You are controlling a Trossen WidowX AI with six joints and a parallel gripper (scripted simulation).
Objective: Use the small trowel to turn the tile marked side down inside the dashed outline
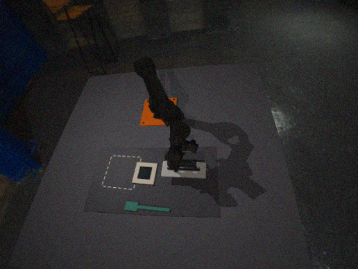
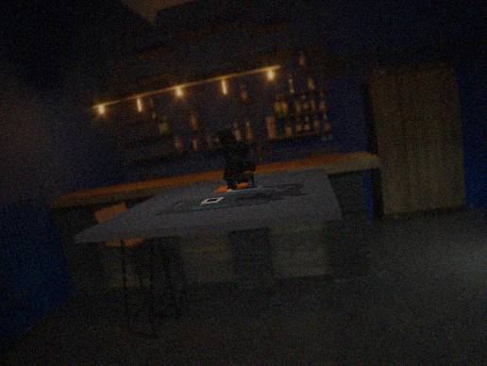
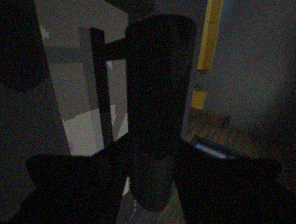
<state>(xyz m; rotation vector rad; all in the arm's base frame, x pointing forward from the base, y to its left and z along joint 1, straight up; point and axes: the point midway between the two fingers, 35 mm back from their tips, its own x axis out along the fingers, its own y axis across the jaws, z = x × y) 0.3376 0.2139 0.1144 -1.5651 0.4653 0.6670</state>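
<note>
My gripper tip is 3 cm short of the dark mat, 14 cm to the left of it and 12 cm above it. Also, from my gripper tip: pale tile 1 cm ahead, 18 cm to the right, 9 cm below; flat teal trowel-shaped piece 17 cm ahead, 14 cm to the right, 9 cm below; trowel 3 cm behind, 1 cm below.
</note>
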